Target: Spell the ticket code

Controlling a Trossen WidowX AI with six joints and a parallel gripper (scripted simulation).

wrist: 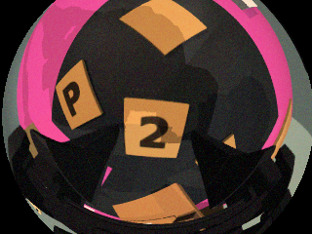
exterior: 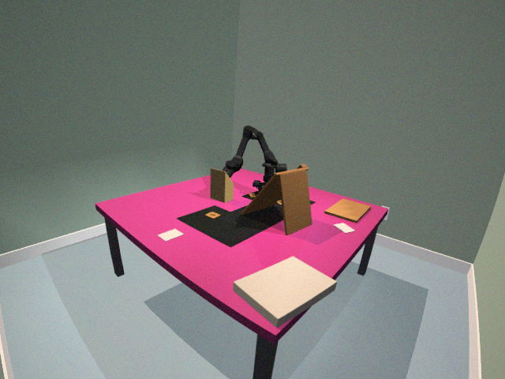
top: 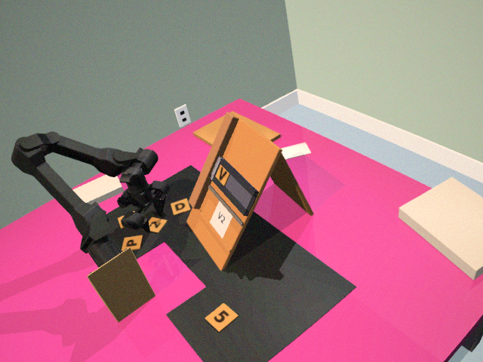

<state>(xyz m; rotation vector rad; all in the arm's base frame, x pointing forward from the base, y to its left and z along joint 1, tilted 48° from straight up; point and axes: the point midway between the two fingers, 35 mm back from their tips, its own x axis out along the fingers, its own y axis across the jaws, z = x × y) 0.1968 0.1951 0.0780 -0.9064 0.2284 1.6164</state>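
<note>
Right now my gripper tip is 230 mm to the left of the white ticket, 110 mm short of it and 80 mm below it. Also, from my gripper tip: white block (330 mm to the left, 60 mm behind, 10 mm above); orange flat panel (480 mm ahead, 170 mm to the left); black mat (200 mm to the right, 10 mm below, 10 mm ahead).
</note>
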